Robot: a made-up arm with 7 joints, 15 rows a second.
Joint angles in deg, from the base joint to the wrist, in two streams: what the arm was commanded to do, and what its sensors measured. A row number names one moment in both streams.
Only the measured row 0 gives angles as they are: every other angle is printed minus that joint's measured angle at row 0.
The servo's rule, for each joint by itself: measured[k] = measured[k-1] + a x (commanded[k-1-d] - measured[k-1]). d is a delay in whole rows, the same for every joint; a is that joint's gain. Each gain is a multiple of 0.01, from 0.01 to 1. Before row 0 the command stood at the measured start. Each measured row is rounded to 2 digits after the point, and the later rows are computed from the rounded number. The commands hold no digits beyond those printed.
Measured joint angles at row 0: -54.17 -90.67 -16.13 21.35 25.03 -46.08 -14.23
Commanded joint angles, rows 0 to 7: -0.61 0.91 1.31 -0.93 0.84 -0.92 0.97; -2.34 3.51 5.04 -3.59 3.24 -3.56 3.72; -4.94 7.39 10.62 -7.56 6.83 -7.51 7.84; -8.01 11.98 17.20 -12.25 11.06 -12.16 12.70; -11.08 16.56 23.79 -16.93 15.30 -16.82 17.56; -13.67 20.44 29.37 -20.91 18.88 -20.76 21.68; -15.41 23.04 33.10 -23.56 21.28 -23.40 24.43; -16.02 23.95 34.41 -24.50 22.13 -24.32 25.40
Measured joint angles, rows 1 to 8: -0.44 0.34 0.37 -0.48 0.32 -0.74 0.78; -1.81 1.51 1.68 -2.10 1.43 -3.00 3.13; -4.06 3.69 4.18 -4.94 3.48 -6.61 6.90; -6.90 6.76 7.83 -8.74 6.36 -11.05 11.54; -9.91 10.39 12.30 -13.00 9.76 -15.67 16.36; -12.62 14.11 17.08 -17.11 13.23 -19.74 20.62; -14.63 17.41 21.57 -20.46 16.29 -22.67 23.67; -15.63 19.83 25.17 -22.56 18.51 -23.99 25.05
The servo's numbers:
d 0
a 0.72 0.37 0.28 0.52 0.38 0.80 0.80

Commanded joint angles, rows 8 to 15: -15.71 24.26 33.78 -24.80 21.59 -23.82 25.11; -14.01 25.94 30.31 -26.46 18.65 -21.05 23.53; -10.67 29.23 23.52 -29.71 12.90 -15.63 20.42; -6.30 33.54 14.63 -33.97 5.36 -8.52 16.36; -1.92 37.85 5.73 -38.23 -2.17 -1.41 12.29; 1.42 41.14 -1.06 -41.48 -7.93 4.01 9.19; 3.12 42.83 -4.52 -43.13 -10.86 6.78 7.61; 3.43 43.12 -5.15 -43.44 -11.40 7.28 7.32
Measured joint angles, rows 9 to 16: -15.69 21.47 27.58 -23.72 19.68 -23.85 25.10; -14.48 23.12 28.34 -25.14 19.29 -21.61 23.84; -11.74 25.38 26.99 -27.52 16.86 -16.83 21.10; -7.82 28.40 23.53 -30.87 12.49 -10.18 17.31; -3.57 31.90 18.55 -34.70 6.92 -3.16 13.29; 0.02 35.32 13.06 -38.23 1.28 2.58 10.01; 2.25 38.10 8.14 -40.78 -3.33 5.94 8.09; 3.10 39.96 4.42 -42.16 -6.40 7.01 7.47
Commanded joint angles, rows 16 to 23: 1.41 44.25 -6.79 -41.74 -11.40 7.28 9.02; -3.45 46.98 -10.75 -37.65 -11.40 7.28 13.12; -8.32 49.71 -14.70 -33.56 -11.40 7.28 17.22; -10.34 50.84 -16.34 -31.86 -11.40 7.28 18.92; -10.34 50.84 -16.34 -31.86 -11.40 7.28 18.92; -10.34 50.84 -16.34 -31.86 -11.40 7.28 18.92; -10.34 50.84 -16.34 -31.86 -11.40 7.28 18.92; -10.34 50.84 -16.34 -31.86 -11.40 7.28 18.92
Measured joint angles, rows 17 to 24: 1.88 41.55 1.28 -41.94 -8.30 7.23 8.71; -1.96 43.56 -2.09 -39.71 -9.48 7.27 12.24; -6.54 45.84 -5.62 -36.51 -10.21 7.28 16.22; -9.28 47.69 -8.62 -34.09 -10.66 7.28 18.38; -10.04 48.86 -10.78 -32.93 -10.94 7.28 18.81; -10.26 49.59 -12.34 -32.37 -11.11 7.28 18.90; -10.32 50.05 -13.46 -32.10 -11.22 7.28 18.92; -10.33 50.34 -14.27 -31.98 -11.29 7.28 18.92
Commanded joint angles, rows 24 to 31: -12.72 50.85 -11.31 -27.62 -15.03 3.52 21.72; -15.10 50.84 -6.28 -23.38 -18.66 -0.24 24.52; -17.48 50.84 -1.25 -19.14 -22.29 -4.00 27.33; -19.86 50.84 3.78 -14.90 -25.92 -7.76 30.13; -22.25 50.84 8.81 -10.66 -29.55 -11.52 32.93; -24.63 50.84 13.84 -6.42 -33.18 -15.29 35.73; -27.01 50.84 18.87 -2.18 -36.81 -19.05 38.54; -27.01 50.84 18.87 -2.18 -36.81 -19.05 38.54
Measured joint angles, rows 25 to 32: -12.05 50.53 -13.44 -29.71 -12.71 4.27 21.16; -14.25 50.64 -11.44 -26.42 -14.97 0.66 23.85; -16.58 50.71 -8.59 -22.63 -17.75 -3.07 26.63; -18.94 50.76 -5.13 -18.61 -20.85 -6.82 29.43; -21.32 50.79 -1.23 -14.48 -24.16 -10.58 32.23; -23.70 50.81 2.99 -10.29 -27.59 -14.35 35.03; -26.08 50.82 7.44 -6.07 -31.09 -18.11 37.84; -26.75 50.83 10.64 -4.05 -33.26 -18.86 38.40
